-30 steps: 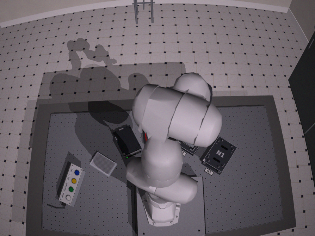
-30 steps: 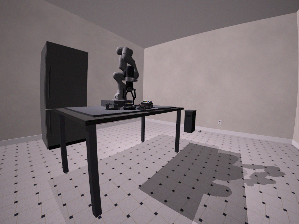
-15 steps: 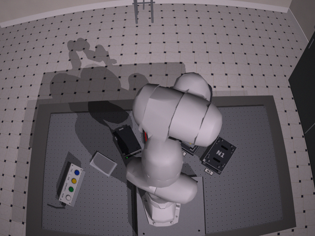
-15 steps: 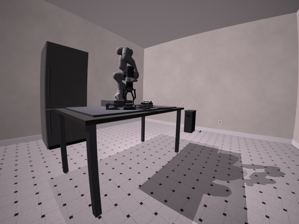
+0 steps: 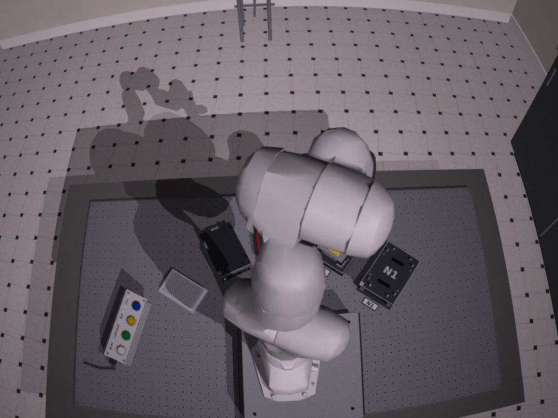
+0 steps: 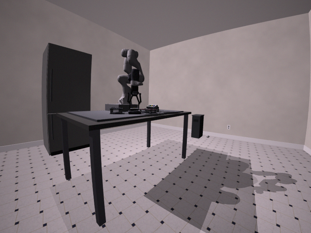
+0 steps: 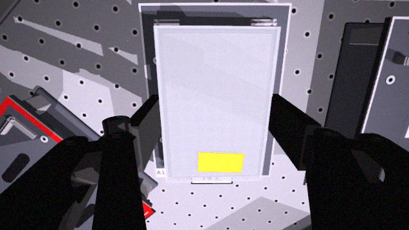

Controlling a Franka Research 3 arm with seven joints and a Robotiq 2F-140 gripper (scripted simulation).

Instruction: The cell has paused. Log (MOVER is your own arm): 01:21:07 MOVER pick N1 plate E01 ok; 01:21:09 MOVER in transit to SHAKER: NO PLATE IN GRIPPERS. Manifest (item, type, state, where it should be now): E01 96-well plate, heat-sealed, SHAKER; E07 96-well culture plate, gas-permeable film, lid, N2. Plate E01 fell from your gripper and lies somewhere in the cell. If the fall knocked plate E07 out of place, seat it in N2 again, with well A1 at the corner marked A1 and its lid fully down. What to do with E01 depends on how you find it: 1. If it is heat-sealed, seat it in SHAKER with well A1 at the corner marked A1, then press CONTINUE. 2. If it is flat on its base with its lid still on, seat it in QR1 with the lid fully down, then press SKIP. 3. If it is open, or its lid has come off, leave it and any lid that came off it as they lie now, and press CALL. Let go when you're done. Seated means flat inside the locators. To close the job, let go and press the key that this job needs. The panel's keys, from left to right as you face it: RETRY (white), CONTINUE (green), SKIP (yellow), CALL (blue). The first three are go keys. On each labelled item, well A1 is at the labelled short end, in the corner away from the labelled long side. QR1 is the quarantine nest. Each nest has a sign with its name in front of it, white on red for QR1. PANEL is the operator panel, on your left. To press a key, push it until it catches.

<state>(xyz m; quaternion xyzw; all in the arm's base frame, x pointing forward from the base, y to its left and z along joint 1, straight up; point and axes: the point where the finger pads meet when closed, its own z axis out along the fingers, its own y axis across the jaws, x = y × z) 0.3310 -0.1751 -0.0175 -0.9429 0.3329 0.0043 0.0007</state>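
Right now my hand is 6 cm above the grey N2 nest. Also, from my hand: A1 corner mark: 9 cm to the left, 5 cm below, 2 cm behind; then plate E01: 47 cm to the left, 13 cm behind, 6 cm below; then lidded culture plate: 2 cm below.
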